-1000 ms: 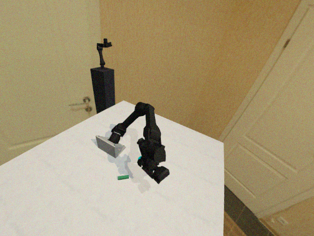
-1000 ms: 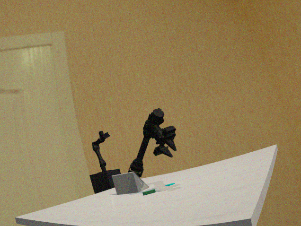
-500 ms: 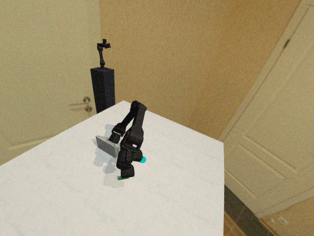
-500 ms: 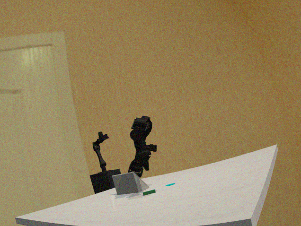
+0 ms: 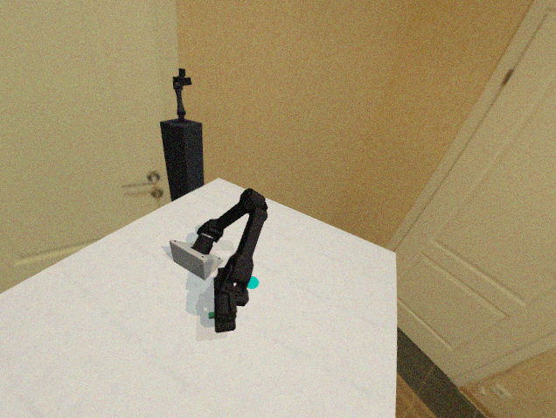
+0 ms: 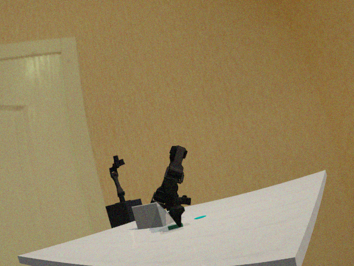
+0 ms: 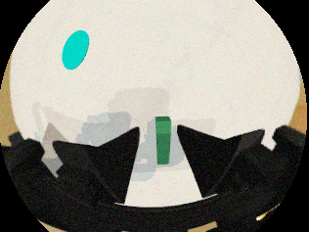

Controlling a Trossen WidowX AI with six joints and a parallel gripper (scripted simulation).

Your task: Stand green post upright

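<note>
Right now the cyan circle is 4 cm ahead of my gripper tip and 16 cm to the left of it. The rest, counted from my gripper tip: green post: 1 cm behind, 1 cm to the right.
</note>
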